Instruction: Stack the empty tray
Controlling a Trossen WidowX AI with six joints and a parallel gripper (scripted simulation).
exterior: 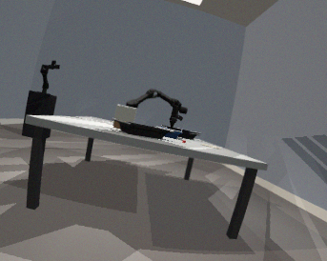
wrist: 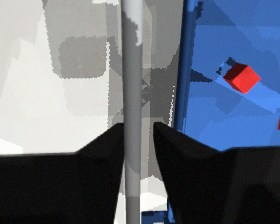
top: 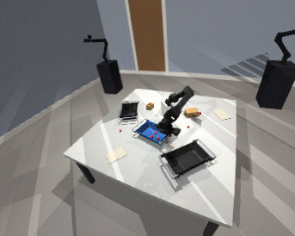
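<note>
The dark tray is 510 mm to the right of my gripper tip, 320 mm behind it and 20 mm below it. Round my gripper tip: brown box 410 mm behind, 130 mm to the left, 40 mm below.
</note>
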